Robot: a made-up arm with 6 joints. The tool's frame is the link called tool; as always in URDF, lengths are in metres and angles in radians. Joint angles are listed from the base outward. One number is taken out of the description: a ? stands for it. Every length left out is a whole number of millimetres.
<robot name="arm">
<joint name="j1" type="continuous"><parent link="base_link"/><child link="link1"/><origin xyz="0.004 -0.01 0.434"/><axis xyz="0 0 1"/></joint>
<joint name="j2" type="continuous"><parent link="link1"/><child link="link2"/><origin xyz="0.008 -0.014 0" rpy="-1.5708 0 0"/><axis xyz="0 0 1"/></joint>
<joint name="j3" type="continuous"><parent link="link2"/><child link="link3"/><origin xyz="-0.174 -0.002 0"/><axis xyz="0 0 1"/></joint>
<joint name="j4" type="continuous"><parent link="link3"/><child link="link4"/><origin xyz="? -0.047 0" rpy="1.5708 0 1.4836"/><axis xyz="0 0 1"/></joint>
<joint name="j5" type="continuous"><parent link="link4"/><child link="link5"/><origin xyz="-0.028 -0.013 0" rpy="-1.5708 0 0"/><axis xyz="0 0 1"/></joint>
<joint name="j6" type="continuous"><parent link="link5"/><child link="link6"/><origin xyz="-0.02 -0.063 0" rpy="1.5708 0 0"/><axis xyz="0 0 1"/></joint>
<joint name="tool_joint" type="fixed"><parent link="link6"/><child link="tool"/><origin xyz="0.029 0.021 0" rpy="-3.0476 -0.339 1.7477"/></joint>
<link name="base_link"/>
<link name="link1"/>
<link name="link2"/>
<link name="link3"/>
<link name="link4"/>
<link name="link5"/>
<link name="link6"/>
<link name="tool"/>
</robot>
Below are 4 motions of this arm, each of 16 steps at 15 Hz.
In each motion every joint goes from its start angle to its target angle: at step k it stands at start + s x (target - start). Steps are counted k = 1, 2, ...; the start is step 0. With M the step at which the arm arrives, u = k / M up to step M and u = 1 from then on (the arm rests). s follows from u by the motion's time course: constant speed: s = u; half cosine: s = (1 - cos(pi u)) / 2; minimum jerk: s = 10 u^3 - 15 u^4 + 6 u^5.
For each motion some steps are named. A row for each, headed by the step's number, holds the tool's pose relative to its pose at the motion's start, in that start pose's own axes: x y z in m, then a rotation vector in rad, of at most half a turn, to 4 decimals.
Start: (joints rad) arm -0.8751 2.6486 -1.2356 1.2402 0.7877 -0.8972
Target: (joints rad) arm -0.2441 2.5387 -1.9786 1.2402 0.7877 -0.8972
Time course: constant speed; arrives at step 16
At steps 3, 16:
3: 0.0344 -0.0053 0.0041 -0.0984 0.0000 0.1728
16: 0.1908 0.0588 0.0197 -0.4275 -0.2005 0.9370

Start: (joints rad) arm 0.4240 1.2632 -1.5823 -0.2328 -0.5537 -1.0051
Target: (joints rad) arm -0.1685 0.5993 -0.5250 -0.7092 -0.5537 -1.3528
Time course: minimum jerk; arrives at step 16
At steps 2, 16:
2: -0.0010 0.0003 0.0015 -0.0011 -0.0042 0.0202
16: -0.0161 0.0102 0.1281 -0.0234 -0.4310 1.1135

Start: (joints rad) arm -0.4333 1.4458 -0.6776 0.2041 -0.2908 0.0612
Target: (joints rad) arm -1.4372 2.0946 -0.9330 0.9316 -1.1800 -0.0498
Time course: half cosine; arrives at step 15
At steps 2, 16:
2: -0.0063 -0.0055 -0.0067 -0.0249 0.0394 -0.0555
16: -0.2674 -0.0175 -0.0258 -0.7704 1.3739 -0.9289

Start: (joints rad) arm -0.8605 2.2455 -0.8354 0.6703 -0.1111 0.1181
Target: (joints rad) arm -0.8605 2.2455 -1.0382 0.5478 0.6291 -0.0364
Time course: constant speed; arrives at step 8
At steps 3, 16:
3: 0.0019 0.0103 0.0079 0.1735 0.0300 0.1704
16: -0.0020 0.0236 0.0278 0.4453 0.0880 0.4687

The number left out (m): 0.116
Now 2 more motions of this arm.
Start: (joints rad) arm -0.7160 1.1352 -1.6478 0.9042 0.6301 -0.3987
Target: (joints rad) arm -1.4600 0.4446 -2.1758 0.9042 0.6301 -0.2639
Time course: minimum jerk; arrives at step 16
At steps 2, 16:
2: 0.0009 -0.0009 0.0041 -0.0219 0.0011 0.0016
16: 0.1392 0.1411 0.1691 -1.1877 0.0363 0.5425

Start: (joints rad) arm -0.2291 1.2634 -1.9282 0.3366 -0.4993 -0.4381
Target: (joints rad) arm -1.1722 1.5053 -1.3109 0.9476 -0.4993 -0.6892
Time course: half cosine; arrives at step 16
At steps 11, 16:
11: -0.1439 0.0762 0.0053 0.2696 0.8177 0.5514
16: -0.1946 0.0674 0.0327 0.2945 1.1288 0.6384

